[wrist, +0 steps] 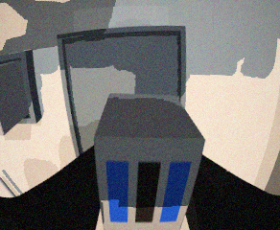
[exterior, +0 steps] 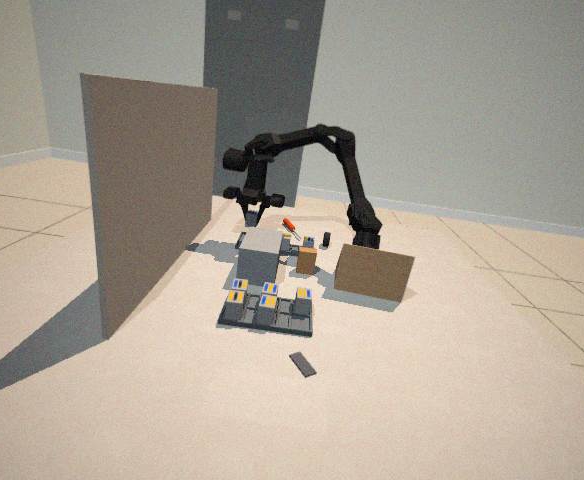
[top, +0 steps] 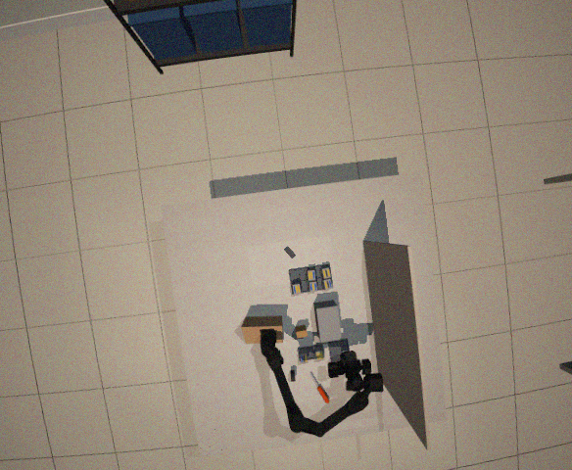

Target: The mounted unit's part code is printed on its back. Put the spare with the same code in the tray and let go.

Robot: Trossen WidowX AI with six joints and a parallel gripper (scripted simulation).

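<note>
The grey rimmed tray lies 70 mm below my gripper tip and 10 mm behind it. The rest, counted from my gripper tip: grey spare block (20 mm above); mounted unit (200 mm to the left, 60 mm behind, 20 mm below); small orange box (190 mm behind, 140 mm to the left, 40 mm below).
</note>
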